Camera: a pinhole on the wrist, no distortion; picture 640 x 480 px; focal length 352.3 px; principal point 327.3 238.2 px. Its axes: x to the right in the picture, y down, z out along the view. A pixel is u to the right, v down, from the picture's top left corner.
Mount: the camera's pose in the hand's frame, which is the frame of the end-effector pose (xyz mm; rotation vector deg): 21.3 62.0 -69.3 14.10 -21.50 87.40
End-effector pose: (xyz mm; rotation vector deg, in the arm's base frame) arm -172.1 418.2 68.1 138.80 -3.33 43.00
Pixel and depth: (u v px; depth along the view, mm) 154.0 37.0 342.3
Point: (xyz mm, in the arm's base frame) 130.5 524.9 -86.2
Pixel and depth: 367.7 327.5 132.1
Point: -169.2 362.9 33.1
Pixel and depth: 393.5 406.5 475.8
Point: -178.1 197.9 -332.8
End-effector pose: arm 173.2 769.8 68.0 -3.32 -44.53 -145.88
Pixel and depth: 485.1 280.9 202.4
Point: 207.5 809.0 225.6
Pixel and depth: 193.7 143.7 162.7
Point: 95.8 823.1 96.2
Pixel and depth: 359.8 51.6 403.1
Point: -66.2 910.9 346.2
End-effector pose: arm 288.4 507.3 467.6 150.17 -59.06 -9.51
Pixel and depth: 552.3 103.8 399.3
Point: 212.7 214.7 130.3
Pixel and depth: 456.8 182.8 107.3
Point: 263.4 437.1 443.5
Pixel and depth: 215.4 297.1 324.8
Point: 303.3 610.0 240.4
